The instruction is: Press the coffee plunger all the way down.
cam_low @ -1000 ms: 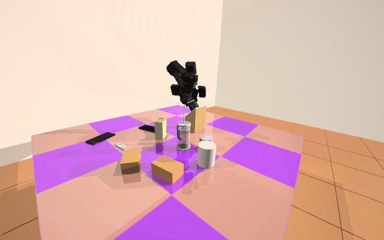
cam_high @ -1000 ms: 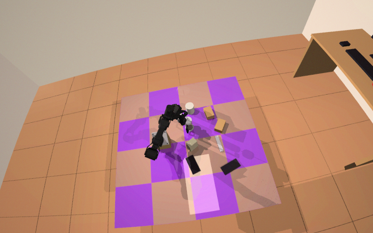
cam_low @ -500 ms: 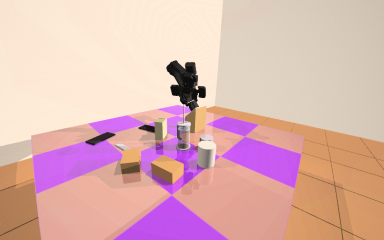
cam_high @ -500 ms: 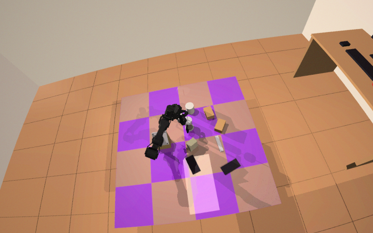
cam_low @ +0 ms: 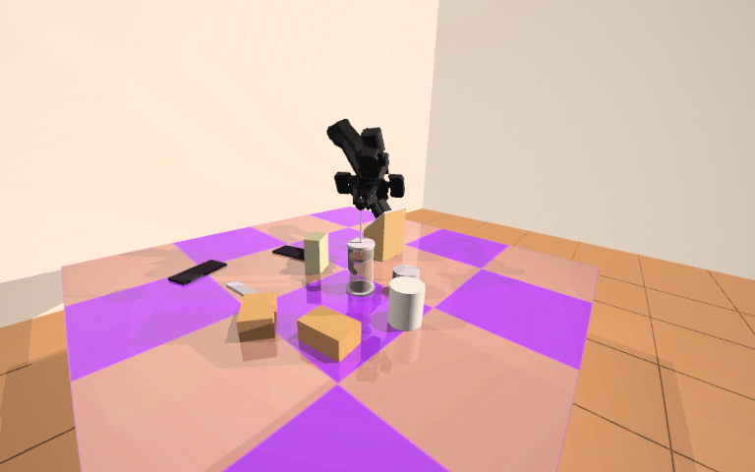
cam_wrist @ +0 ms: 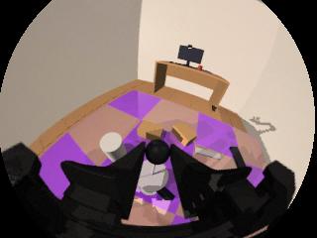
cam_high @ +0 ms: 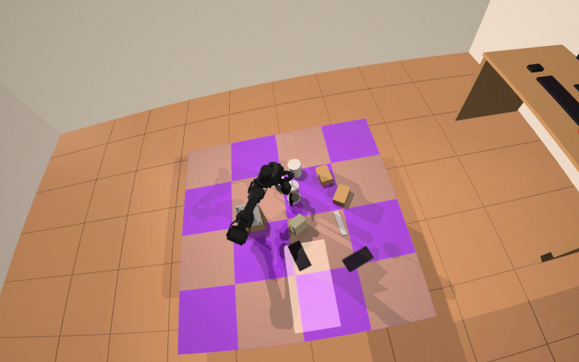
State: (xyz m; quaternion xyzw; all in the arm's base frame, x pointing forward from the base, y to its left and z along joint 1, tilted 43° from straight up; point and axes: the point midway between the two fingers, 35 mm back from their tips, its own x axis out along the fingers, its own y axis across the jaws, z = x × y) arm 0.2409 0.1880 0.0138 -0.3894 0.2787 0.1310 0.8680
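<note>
Now: the glass coffee press 120 mm below my gripper tip, 20 mm to the right of it and 20 mm behind it. Round my gripper tip: grey-topped can: 210 mm below, 90 mm to the left, 90 mm behind; cream box: 200 mm to the right, 190 mm below, 10 mm behind; white cylinder: 200 mm below, 170 mm to the left, 10 mm ahead.
</note>
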